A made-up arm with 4 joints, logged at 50 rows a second.
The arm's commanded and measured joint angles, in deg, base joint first. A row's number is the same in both.
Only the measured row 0 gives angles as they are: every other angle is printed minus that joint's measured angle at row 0.
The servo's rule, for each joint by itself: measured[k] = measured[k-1] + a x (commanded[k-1-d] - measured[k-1]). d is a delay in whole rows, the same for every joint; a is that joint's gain. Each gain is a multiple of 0.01, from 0.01 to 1. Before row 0 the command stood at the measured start. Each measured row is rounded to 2 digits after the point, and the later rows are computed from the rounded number. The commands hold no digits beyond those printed.
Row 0, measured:
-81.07, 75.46, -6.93, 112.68
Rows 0 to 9, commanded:
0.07, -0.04, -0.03, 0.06
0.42, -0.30, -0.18, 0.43
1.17, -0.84, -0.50, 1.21
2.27, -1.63, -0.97, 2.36
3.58, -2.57, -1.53, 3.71
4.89, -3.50, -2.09, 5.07
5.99, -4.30, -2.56, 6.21
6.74, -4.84, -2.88, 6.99
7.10, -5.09, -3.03, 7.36
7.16, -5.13, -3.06, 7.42
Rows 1 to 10, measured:
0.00, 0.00, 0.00, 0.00
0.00, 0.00, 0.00, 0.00
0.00, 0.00, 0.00, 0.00
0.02, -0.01, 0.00, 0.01
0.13, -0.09, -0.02, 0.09
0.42, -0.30, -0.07, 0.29
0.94, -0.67, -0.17, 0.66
1.68, -1.20, -0.32, 1.21
2.58, -1.84, -0.51, 1.90
3.53, -2.53, -0.74, 2.68
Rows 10 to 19, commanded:
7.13, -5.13, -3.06, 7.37
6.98, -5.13, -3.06, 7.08
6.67, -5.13, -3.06, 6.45
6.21, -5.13, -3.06, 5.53
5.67, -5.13, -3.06, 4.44
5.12, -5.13, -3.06, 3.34
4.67, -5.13, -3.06, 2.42
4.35, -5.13, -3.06, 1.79
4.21, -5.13, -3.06, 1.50
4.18, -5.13, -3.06, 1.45
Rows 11 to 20, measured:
4.43, -3.18, -0.98, 3.46
5.18, -3.71, -1.21, 4.16
5.73, -4.11, -1.41, 4.75
6.12, -4.40, -1.59, 5.22
6.36, -4.60, -1.75, 5.55
6.45, -4.75, -1.89, 5.71
6.38, -4.86, -2.02, 5.68
6.18, -4.94, -2.13, 5.46
5.88, -4.99, -2.23, 5.08
5.54, -5.03, -2.32, 4.60

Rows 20 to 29, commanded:
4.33, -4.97, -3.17, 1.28
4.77, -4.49, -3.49, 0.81
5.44, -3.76, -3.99, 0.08
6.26, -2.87, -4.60, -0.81
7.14, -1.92, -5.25, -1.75
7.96, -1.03, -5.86, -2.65
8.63, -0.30, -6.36, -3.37
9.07, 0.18, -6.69, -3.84
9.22, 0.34, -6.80, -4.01
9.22, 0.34, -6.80, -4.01
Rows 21 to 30, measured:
5.21, -5.06, -2.40, 4.09
4.93, -5.08, -2.47, 3.62
4.72, -5.09, -2.53, 3.23
4.61, -5.06, -2.60, 2.88
4.65, -4.90, -2.70, 2.51
4.87, -4.58, -2.84, 2.07
5.26, -4.10, -3.03, 1.55
5.79, -3.49, -3.27, 0.96
6.40, -2.80, -3.55, 0.31
7.02, -2.10, -3.86, -0.35

